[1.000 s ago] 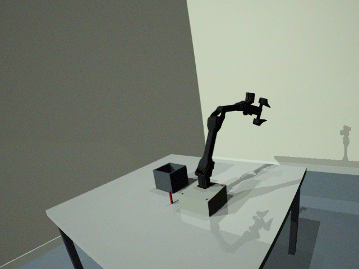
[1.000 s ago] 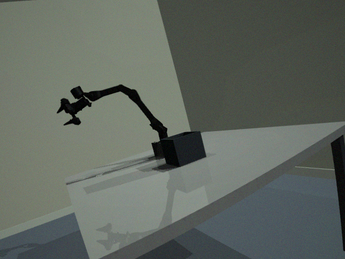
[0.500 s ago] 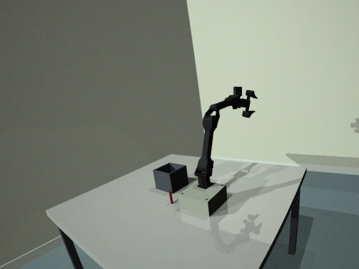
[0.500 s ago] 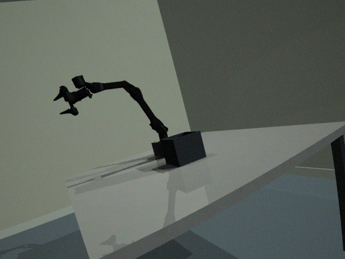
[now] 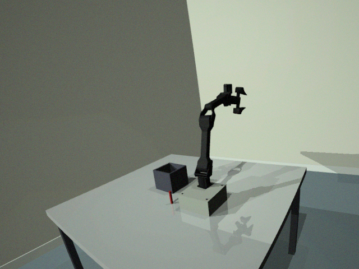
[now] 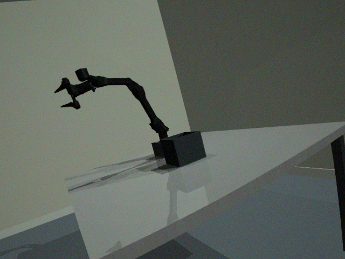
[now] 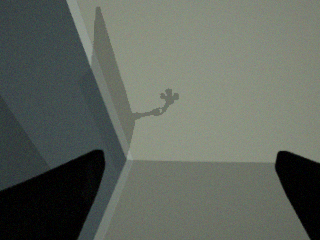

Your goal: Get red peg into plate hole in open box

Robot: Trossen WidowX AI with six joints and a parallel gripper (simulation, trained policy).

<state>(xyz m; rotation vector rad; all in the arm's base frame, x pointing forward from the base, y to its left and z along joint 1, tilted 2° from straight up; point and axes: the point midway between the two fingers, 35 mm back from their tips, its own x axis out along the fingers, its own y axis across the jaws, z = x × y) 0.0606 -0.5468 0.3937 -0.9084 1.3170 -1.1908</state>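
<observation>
Now: gripper tip 71 cm to the right of the red peg, 46 cm above it and 8 cm short of it.
</observation>
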